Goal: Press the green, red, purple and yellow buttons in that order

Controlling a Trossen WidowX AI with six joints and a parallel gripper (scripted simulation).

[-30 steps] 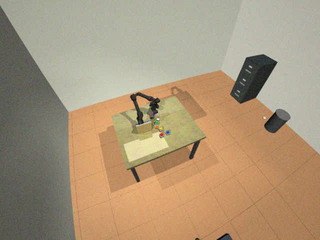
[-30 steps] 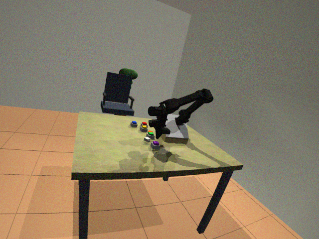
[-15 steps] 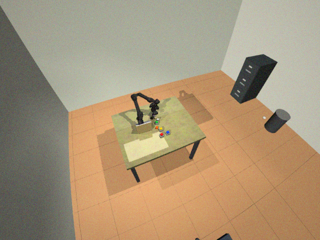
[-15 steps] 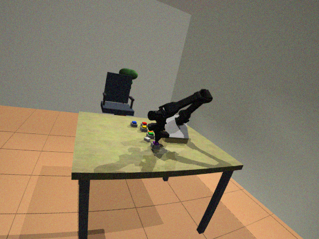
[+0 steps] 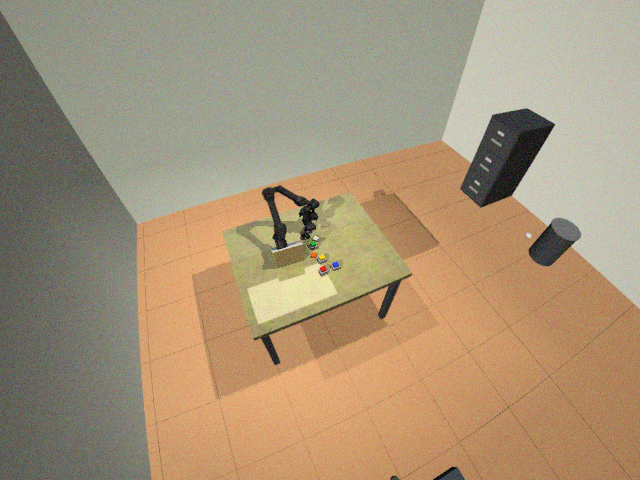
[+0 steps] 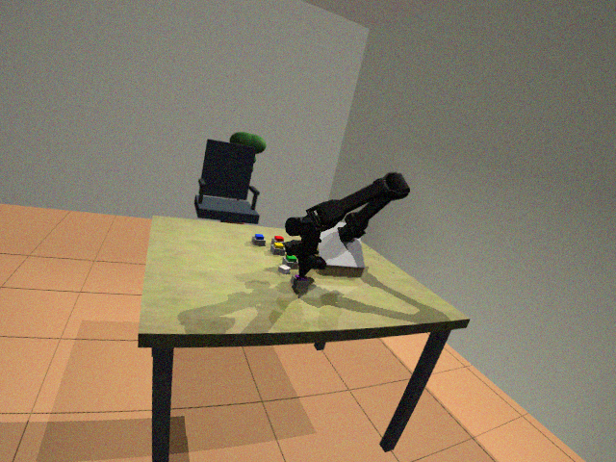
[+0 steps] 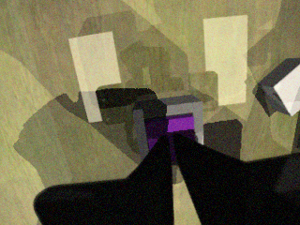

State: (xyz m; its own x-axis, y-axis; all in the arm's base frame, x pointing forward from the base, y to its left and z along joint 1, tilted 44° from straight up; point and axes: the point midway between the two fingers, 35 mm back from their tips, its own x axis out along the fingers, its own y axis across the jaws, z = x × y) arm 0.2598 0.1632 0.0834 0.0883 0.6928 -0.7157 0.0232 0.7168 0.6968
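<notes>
My gripper tip is 10 mm above the purple button. From my gripper tip the other things lie so: grey block (20 mm ahead, 100 mm to the right, 20 mm below); then orange block (60 mm behind, 230 mm to the right, 20 mm below); then green button (30 mm behind, 150 mm to the right).
</notes>
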